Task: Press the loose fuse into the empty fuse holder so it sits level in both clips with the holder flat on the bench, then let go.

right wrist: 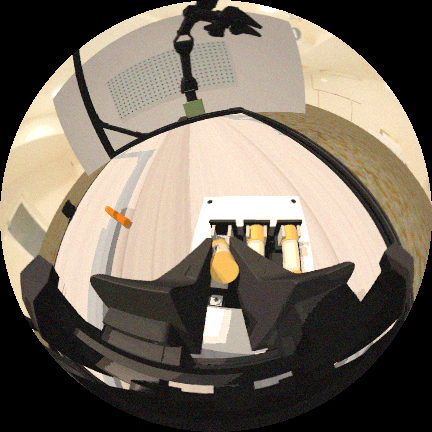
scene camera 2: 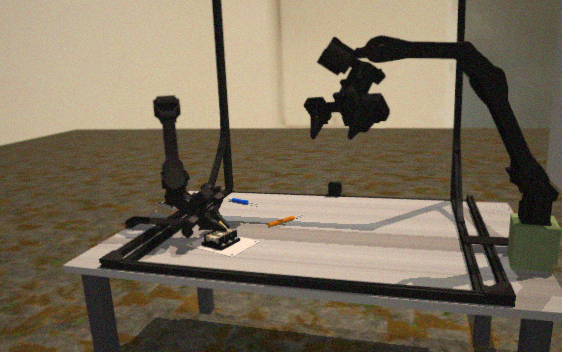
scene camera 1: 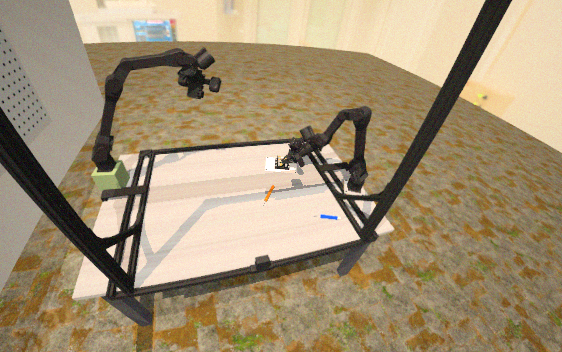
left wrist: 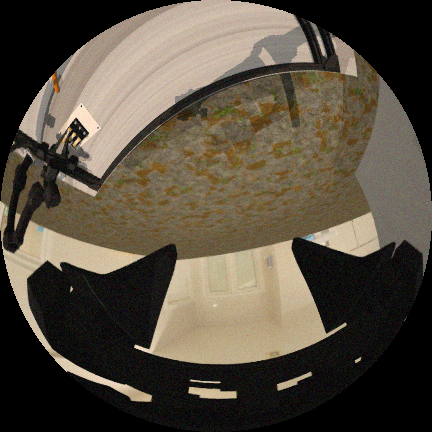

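Pixels of known places: left gripper, fingertip midpoint: [scene camera 2: 330, 138] [scene camera 1: 205, 88] [left wrist: 236, 247]; right gripper, fingertip midpoint: [right wrist: 220, 242] [scene camera 2: 227, 229] [scene camera 1: 281, 162] [left wrist: 67, 131]; left arm's base, link origin: [right wrist: 192, 100] [scene camera 2: 534, 220] [scene camera 1: 106, 167]; right arm's base, link origin: [scene camera 1: 354, 187].
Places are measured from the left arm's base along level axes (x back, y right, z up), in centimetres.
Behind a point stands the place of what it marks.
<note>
The black fuse holder [scene camera 1: 283, 165] @(y -7.8, x -81.4, z -9.7 cm) [scene camera 2: 223, 243] @(y -12.7, x -78.8, z -9.4 cm) [left wrist: 79, 126] @(y -10.4, x -77.6, z -9.6 cm) [right wrist: 273, 250] @(y -11.8, x -80.3, z -9.7 cm) lies flat on a white plate [scene camera 1: 270, 164] @(y -10.3, x -74.9, z -10.7 cm) [scene camera 2: 246, 244] @(y -8.8, x -73.6, z -10.7 cm) [right wrist: 250, 206] @(y -11.0, x -74.1, z -10.7 cm). Two cream fuses with gold caps sit in its middle and right bays in the right wrist view. My right gripper [scene camera 1: 284, 161] @(y -7.5, x -80.0, z -7.2 cm) [right wrist: 220, 242] @(y -7.5, x -80.0, z -7.2 cm) is shut on the loose fuse [right wrist: 224, 268] @(y -7.9, x -82.7, z -5.1 cm) over the left bay. The fuse is tilted, its near gold cap raised toward the camera and its far end low by the far clip; whether it touches the clip is unclear. My left gripper [scene camera 1: 205, 90] @(y -27.7, x -43.1, z 23.6 cm) [scene camera 2: 332, 136] @(y -27.7, x -43.1, z 23.6 cm) [left wrist: 236, 247] @(y -27.7, x -43.1, z 23.6 cm) is open and empty, high above the table.
An orange tool [scene camera 1: 269, 193] @(y 11.9, x -70.6, z -9.8 cm) [scene camera 2: 281, 221] @(y 10.5, x -70.5, z -10.0 cm) [right wrist: 118, 216] @(y 8.8, x -72.3, z -9.6 cm) and a blue tool [scene camera 1: 329, 217] @(y 28.5, x -94.2, z -9.8 cm) [scene camera 2: 239, 201] @(y 27.3, x -94.1, z -10.1 cm) lie on the table apart from the holder. Black frame rails border the table. A green block [scene camera 1: 110, 176] @(y 5.0, x -3.0, z -1.1 cm) [scene camera 2: 534, 243] @(y -5.0, x -0.3, z -4.0 cm) stands under my left arm's base.
</note>
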